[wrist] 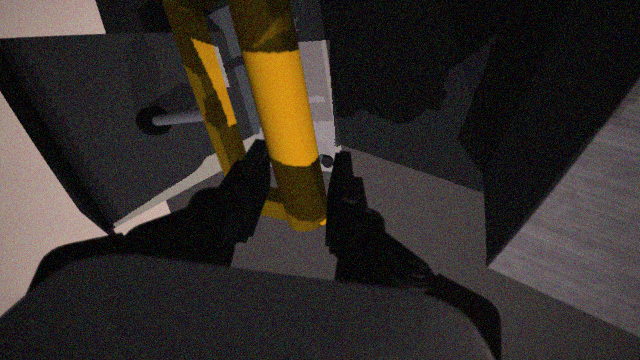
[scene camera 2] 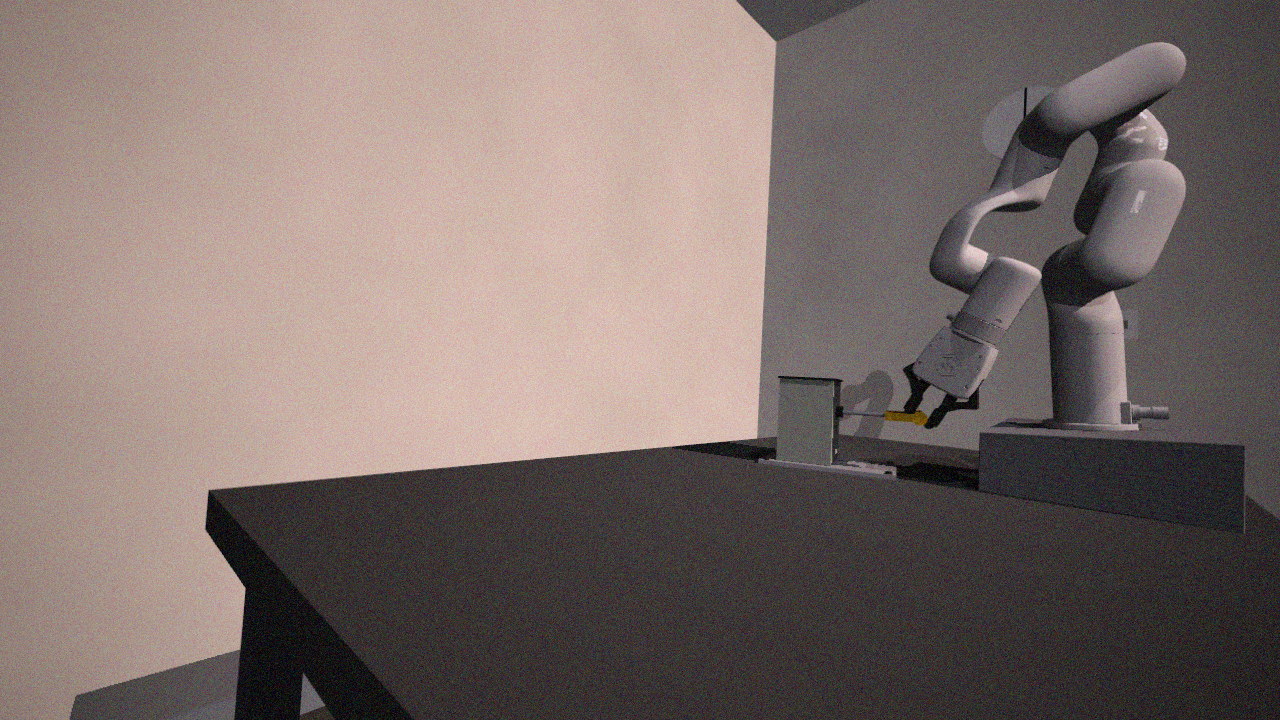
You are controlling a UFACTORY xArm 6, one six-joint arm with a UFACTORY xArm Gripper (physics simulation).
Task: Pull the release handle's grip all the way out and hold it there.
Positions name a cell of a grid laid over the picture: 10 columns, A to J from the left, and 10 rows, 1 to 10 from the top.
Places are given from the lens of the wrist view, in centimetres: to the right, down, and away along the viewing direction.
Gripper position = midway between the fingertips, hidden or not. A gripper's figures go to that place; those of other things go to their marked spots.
my gripper (wrist: E5): -1, -1, 12
yellow grip (wrist: E2): -2, -5, 8
